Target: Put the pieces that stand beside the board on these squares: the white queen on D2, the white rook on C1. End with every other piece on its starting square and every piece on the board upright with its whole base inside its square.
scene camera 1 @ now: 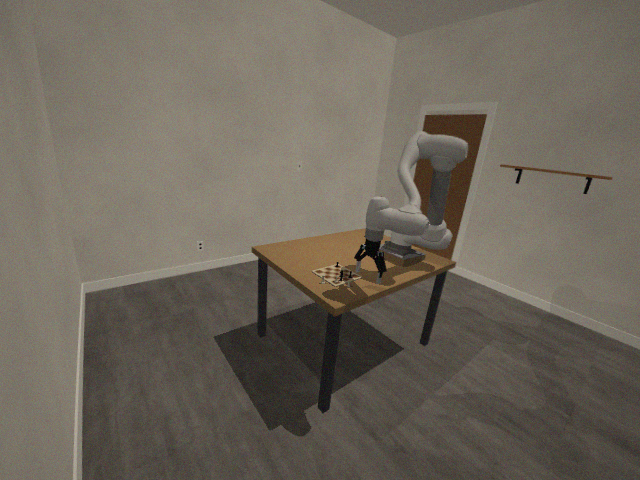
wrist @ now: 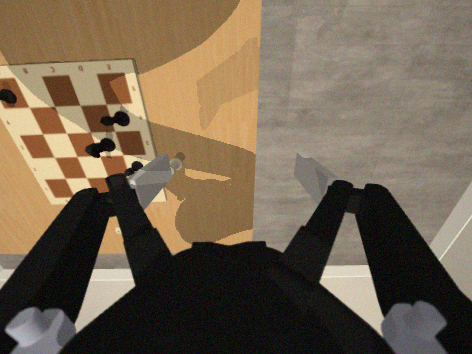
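Where they show: gripper, fingertip midpoint: (scene camera 1: 367,277) (wrist: 232,164); arm's base, origin of the base link: (scene camera 1: 399,249).
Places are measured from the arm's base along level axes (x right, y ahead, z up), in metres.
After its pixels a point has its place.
The chessboard (scene camera 1: 321,272) @(x 0.067, y 0.685, z -0.045 m) (wrist: 55,145) @(x 0.051, y 0.613, z -0.045 m) lies on the table. Black pieces (scene camera 1: 337,264) @(x 0.080, y 0.543, z -0.029 m) (wrist: 7,96) @(x 0.077, y 0.542, z -0.038 m) stand on it, one at its A5 corner and several towards the E side, among them one black piece (wrist: 121,119) @(x -0.075, y 0.579, z -0.034 m) and another black piece (wrist: 106,145) @(x -0.040, y 0.615, z -0.034 m). A white piece (wrist: 176,163) @(x -0.138, y 0.651, z -0.041 m) stands off the board beside its E edge, close to one fingertip. Another pale piece (wrist: 118,230) @(x -0.032, y 0.752, z -0.001 m) shows beyond the rank 1 edge, partly hidden by the finger linkage. I cannot tell which is queen or rook. My gripper (scene camera 1: 368,275) @(x -0.232, y 0.628, z 0.039 m) (wrist: 232,164) @(x -0.232, y 0.628, z 0.039 m) is open and empty, low beside the board; one finger covers the board's E1 corner.
The wooden table (scene camera 1: 305,253) @(x 0.367, y 0.579, z -0.051 m) (wrist: 172,100) @(x -0.147, y 0.558, z -0.051 m) ends just to the right of the white piece in the wrist view, with the grey floor (wrist: 350,90) beyond. The robot's base (scene camera 1: 404,253) @(x -0.087, y 0.066, z 0.015 m) stands at the table's far right side. Arm shadows fall over the board and table.
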